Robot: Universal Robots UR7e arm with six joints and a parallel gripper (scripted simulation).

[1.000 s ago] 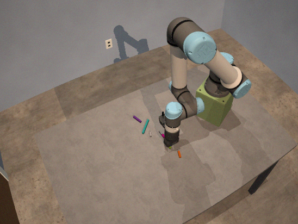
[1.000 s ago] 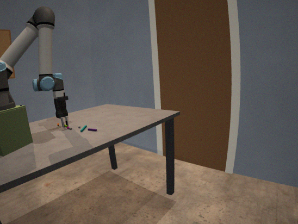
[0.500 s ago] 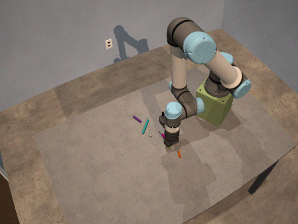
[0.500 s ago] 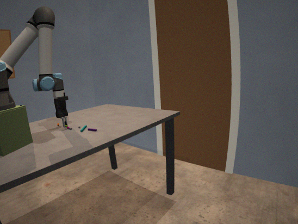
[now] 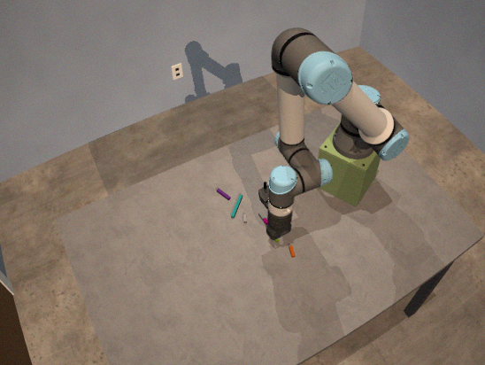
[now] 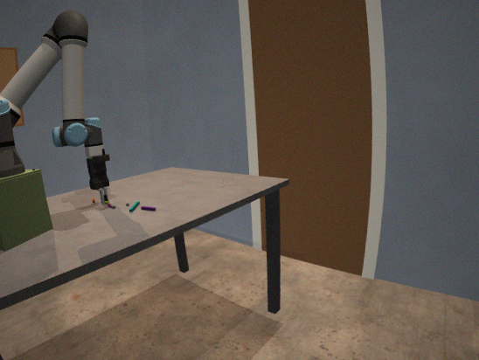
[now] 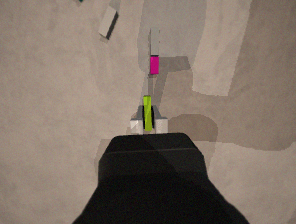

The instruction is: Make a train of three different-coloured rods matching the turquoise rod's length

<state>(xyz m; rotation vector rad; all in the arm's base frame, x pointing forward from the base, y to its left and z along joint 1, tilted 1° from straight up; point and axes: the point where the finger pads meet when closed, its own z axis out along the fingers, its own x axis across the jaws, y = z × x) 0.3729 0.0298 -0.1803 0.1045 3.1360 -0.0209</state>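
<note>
The lime rod lies 1 cm below my hand. Round my hand: turquoise rod (18 cm to the right, 3 cm ahead, 1 cm below); magenta rod (6 cm to the right, 2 cm behind, 1 cm below); orange rod (9 cm to the left, 1 cm below, 1 cm behind).
</note>
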